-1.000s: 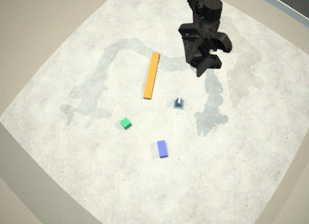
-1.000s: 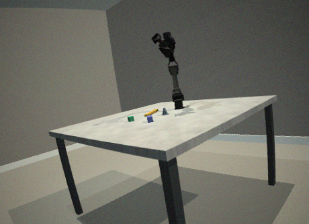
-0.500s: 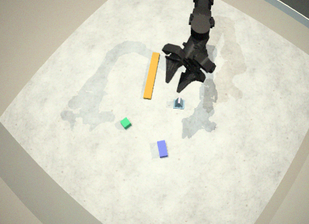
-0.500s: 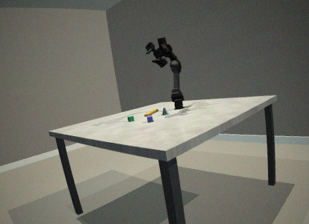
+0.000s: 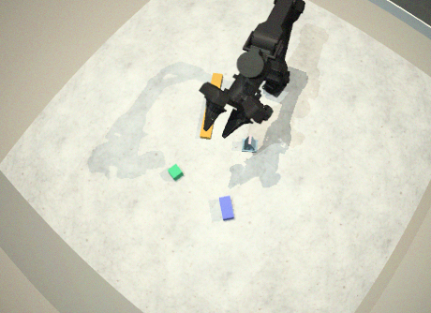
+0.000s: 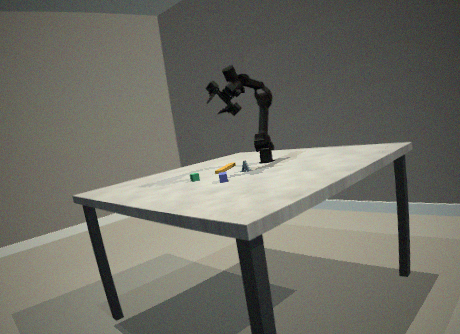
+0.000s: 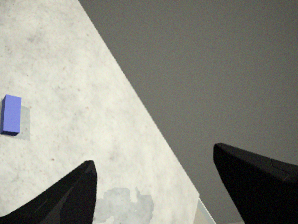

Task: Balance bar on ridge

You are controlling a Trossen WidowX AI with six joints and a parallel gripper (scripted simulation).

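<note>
My gripper tip is now 310 mm above the orange bar, 170 mm to the left of it and 170 mm past it. Also, from my gripper tip: ridge 260 mm below, 130 mm behind, 10 mm to the left; then blue block 300 mm below, 80 mm to the left, 70 mm ahead; then green cube 300 mm below, 110 mm to the right, 80 mm ahead.
</note>
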